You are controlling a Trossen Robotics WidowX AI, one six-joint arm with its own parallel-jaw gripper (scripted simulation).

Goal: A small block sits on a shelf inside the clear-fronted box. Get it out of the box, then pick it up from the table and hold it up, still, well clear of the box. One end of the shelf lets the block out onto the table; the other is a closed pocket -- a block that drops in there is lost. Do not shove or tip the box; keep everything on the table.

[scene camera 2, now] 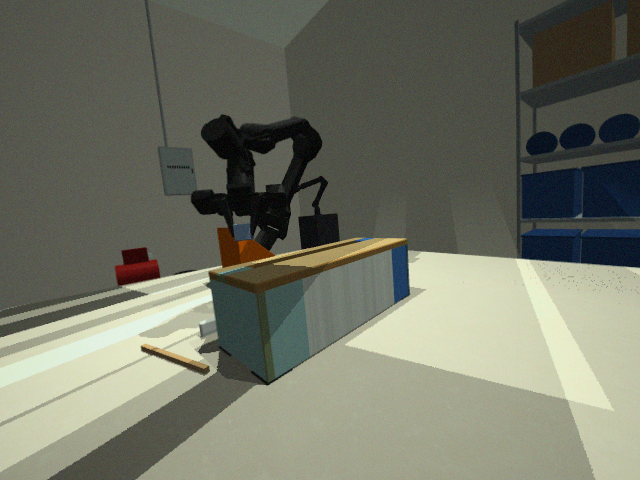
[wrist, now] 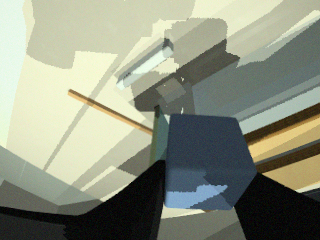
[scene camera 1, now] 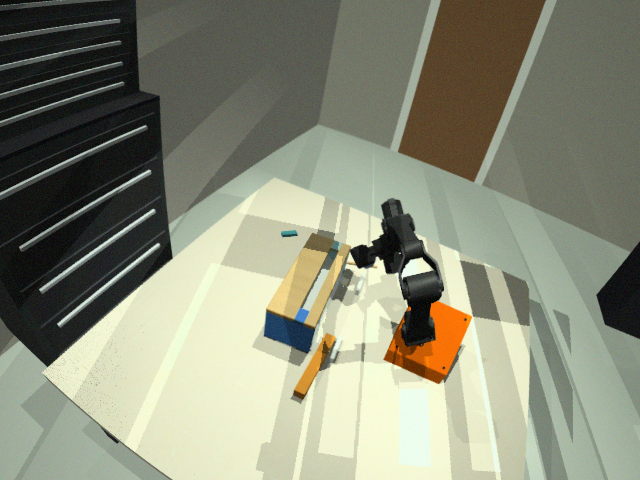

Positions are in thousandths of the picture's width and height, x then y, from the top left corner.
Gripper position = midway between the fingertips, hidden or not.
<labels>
gripper: scene camera 2 379, 491; wrist 614, 698; scene camera 1 570, 541
orange plank: scene camera 1 476, 801; not seen in scene camera 2 (hidden by a box); not seen in the wrist view (out of frame)
</labels>
